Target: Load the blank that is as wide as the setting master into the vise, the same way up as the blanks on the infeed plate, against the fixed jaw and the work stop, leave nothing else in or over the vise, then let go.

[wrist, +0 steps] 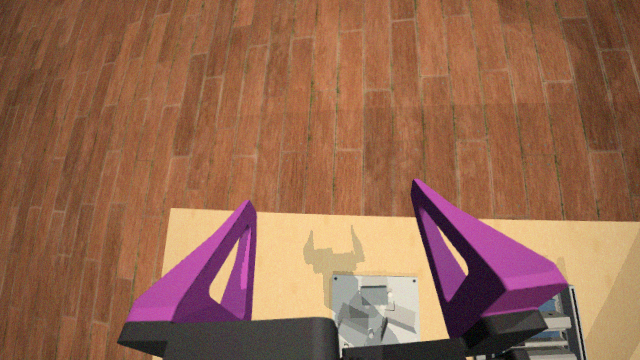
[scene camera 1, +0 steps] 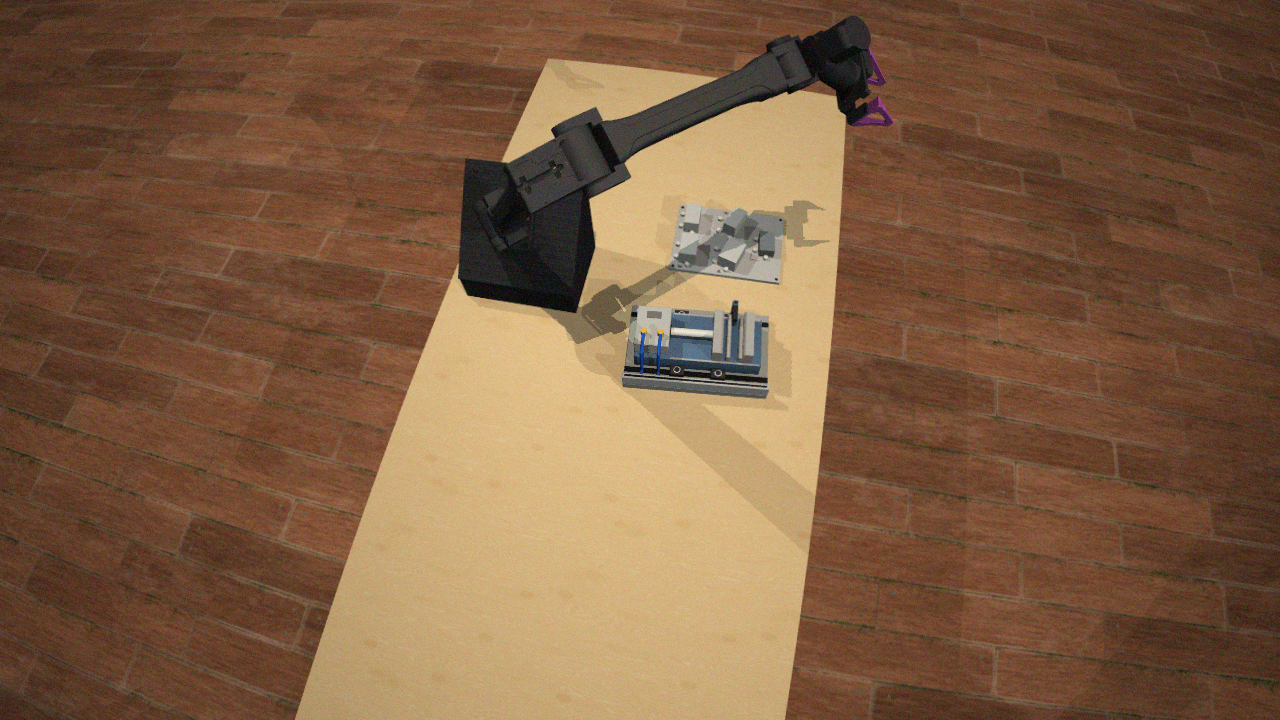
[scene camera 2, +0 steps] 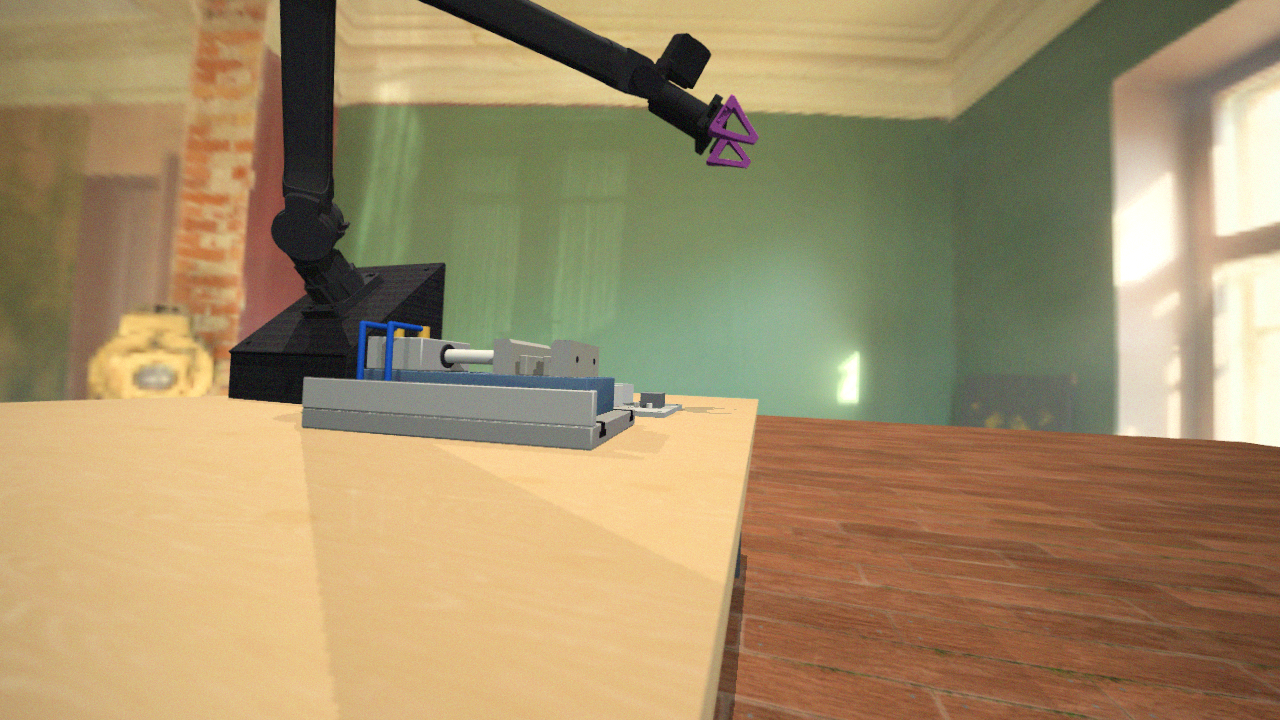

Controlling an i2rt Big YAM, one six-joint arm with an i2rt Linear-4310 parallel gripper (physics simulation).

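Seen in the pictures: gripper, between the fingertips: [wrist: 330,196] [scene camera 1: 887,103] [scene camera 2: 752,153]; arm's base, origin of its link: [scene camera 2: 346,298].
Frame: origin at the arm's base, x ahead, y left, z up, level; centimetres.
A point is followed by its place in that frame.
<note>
My gripper [scene camera 1: 887,102] {x 69.3, y 17.4, z 27.9 cm} [scene camera 2: 751,152] {x 69.3, y 17.4, z 27.9 cm} [wrist: 330,196] {x 69.3, y 17.4, z 27.9 cm} is open and empty, high above and beyond the table's right edge in scene camera 1. The light grey infeed plate [scene camera 1: 760,270] {x 52.9, y 7.9, z -17.2 cm} [wrist: 411,287] {x 55.3, y 6.7, z -17.2 cm} lies flat, bearing several grey blocks at different angles, among them one block [scene camera 1: 691,217] {x 35.2, y 17.4, z -13.6 cm} at its back left and another block [scene camera 1: 766,242] {x 53.3, y 14.2, z -14.7 cm} at its right. The blue and grey vise [scene camera 1: 742,365] {x 51.3, y -19.4, z -12.3 cm} [scene camera 2: 605,395] {x 54.4, y -12.3, z -14.0 cm} stands nearer scene camera 1. A dark upright piece [scene camera 1: 734,311] {x 48.0, y -9.4, z -8.4 cm} shows at the gap between its two grey jaws. I cannot tell which piece is the setting master, nor compare widths.
The vise sits on a grey base [scene camera 1: 698,387] {x 43.2, y -24.7, z -14.8 cm} [scene camera 2: 447,416] {x 43.9, y -24.6, z -15.9 cm}. Two blue rods [scene camera 1: 641,353] {x 31.2, y -22.8, z -7.2 cm} [scene camera 2: 360,351] {x 31.2, y -22.9, z -10.2 cm} with yellow ends stand at its left. The black arm base [scene camera 1: 523,268] {x 2.5, y -7.3, z -7.2 cm} [scene camera 2: 295,376] {x 3.3, y -10.1, z -13.9 cm} is at the table's left edge. Arm shadows fall across the plate and table [scene camera 1: 572,537] {x 24.3, y -58.7, z -18.0 cm}.
</note>
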